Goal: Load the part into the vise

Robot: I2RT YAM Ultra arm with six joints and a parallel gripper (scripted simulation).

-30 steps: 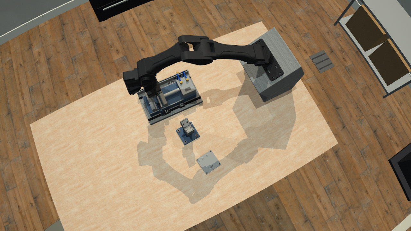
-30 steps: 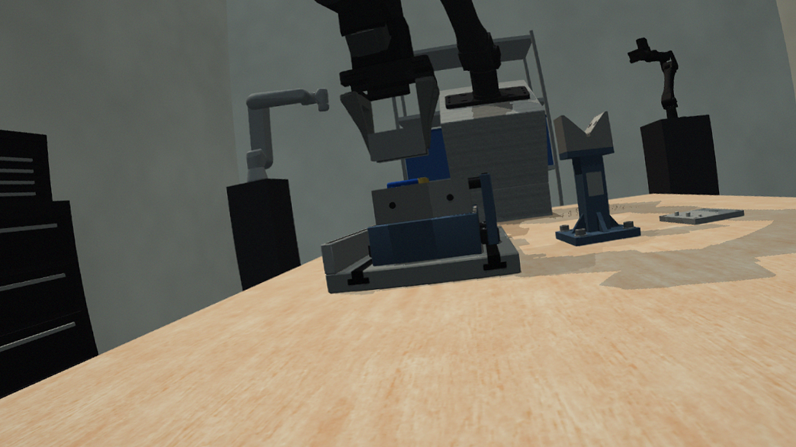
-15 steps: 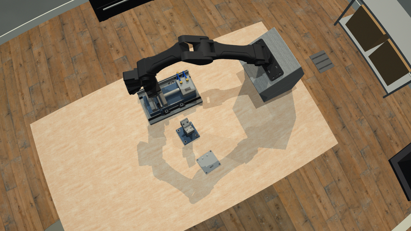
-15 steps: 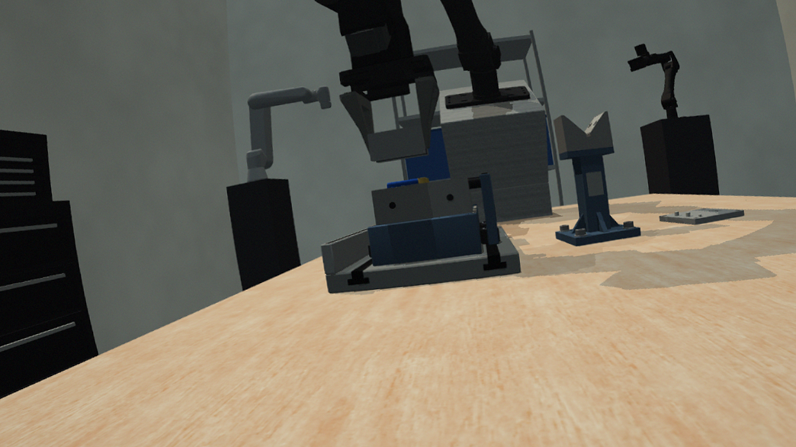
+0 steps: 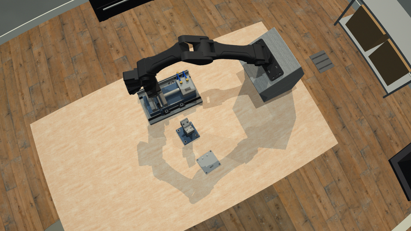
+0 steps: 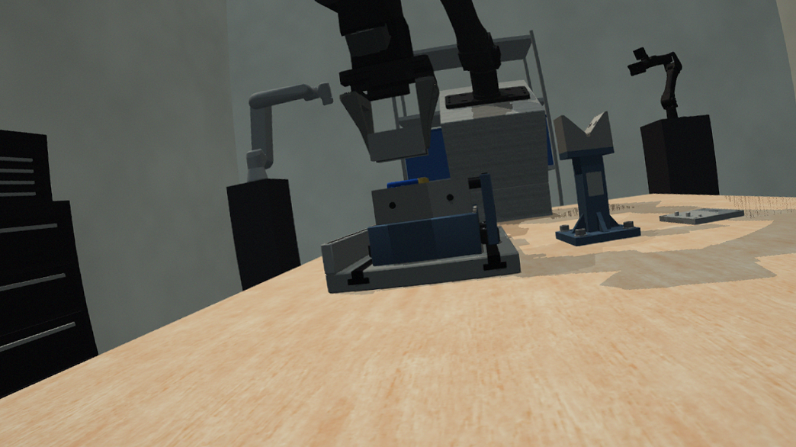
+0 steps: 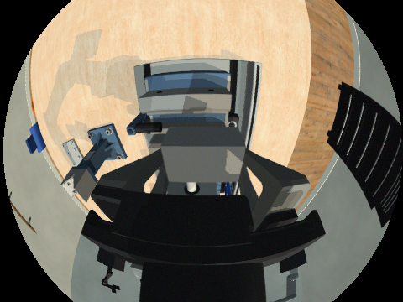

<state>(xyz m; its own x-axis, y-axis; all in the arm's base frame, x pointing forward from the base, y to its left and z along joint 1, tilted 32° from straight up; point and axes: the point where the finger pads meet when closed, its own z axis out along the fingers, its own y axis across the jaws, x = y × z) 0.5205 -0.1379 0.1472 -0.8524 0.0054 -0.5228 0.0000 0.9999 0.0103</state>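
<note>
Now: the part 1 cm below my hand. Also, from my hand: work stop rod (7 cm to the left, 5 cm below); then fixed jaw (7 cm below, 3 cm ahead, 2 cm to the left); then vise (10 cm below, 7 cm behind, 2 cm to the left).
</note>
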